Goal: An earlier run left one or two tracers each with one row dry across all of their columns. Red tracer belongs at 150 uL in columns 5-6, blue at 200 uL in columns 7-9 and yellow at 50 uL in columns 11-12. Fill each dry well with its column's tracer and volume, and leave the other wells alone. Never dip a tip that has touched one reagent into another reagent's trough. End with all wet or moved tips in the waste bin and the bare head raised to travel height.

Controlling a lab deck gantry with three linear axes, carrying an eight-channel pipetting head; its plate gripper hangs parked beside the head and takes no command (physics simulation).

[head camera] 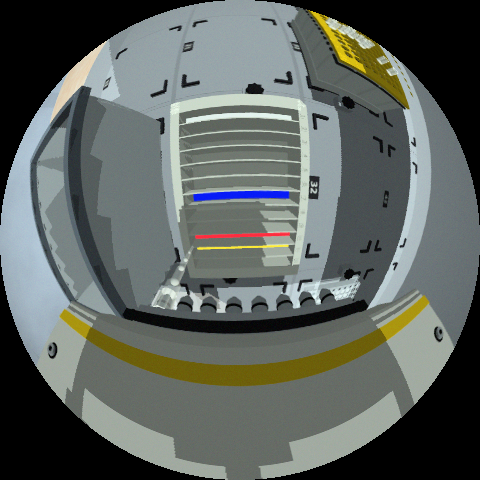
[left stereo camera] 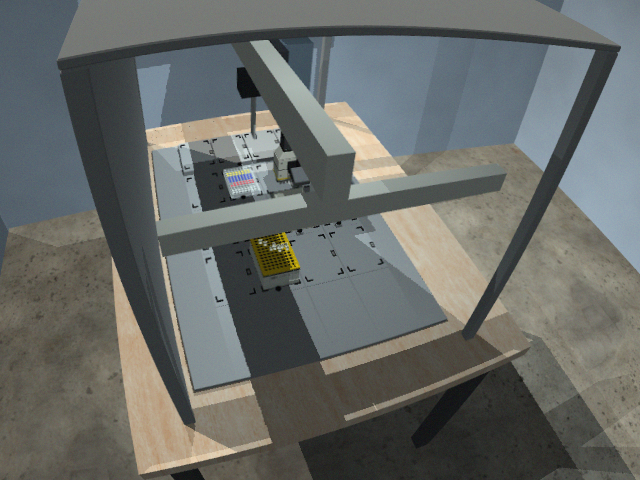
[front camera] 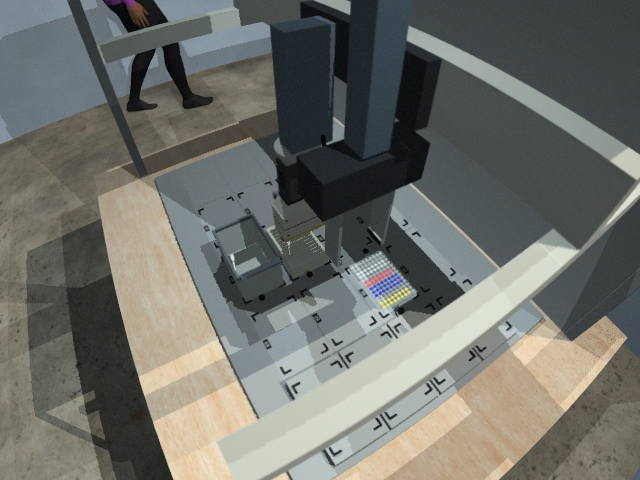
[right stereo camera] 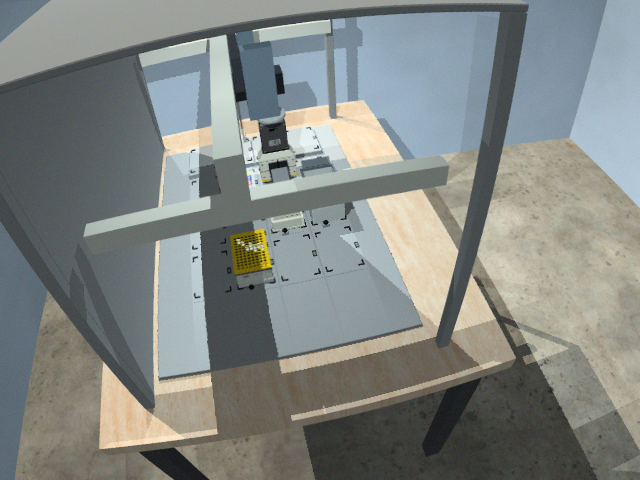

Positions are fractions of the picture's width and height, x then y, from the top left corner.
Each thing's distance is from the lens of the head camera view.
clear tip (head camera: 0.35,0.62): 0.06 m
